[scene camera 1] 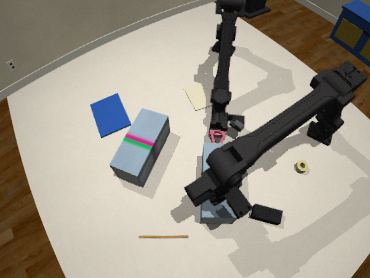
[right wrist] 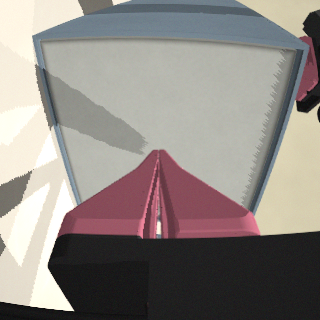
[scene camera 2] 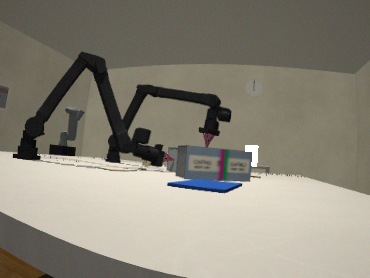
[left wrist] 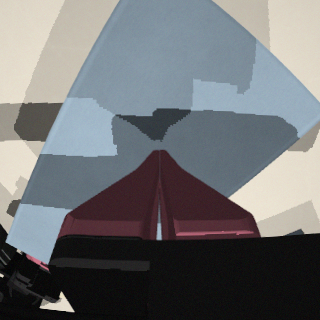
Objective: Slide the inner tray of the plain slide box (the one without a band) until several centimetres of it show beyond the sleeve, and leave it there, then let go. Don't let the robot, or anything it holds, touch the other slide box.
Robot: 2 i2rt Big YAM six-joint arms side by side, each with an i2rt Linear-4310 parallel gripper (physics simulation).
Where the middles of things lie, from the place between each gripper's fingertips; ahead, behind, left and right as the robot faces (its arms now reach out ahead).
My right gripper is now 45 cm to the left of the blue sheet (scene camera 1: 110, 116), 26 cm short of it and 5 cm above it.
I see the blue sheet 140 mm ahead of my left hand, 610 mm to the right of it and 130 mm below it.
